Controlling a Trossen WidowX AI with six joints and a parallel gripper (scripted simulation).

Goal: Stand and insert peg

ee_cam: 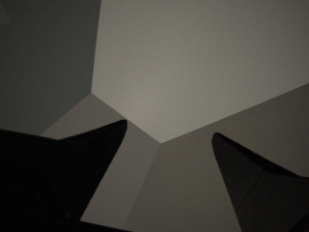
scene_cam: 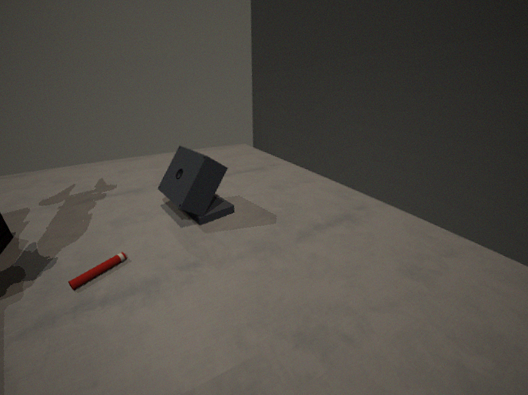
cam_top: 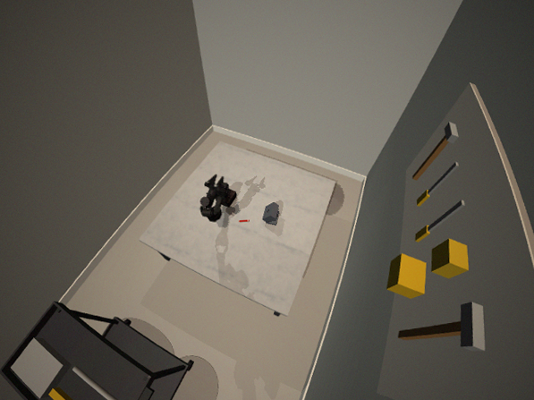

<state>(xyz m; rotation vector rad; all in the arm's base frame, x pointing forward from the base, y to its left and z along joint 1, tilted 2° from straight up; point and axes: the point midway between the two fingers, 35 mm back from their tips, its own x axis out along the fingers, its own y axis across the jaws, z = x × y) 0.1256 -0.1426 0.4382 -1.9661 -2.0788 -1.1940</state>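
The red peg is 52 cm below my gripper tip, 15 cm ahead of it and 6 cm to the left of it. From my gripper tip the other things lie so: grey sloped panel: 45 cm below, 28 cm ahead, 21 cm to the left.
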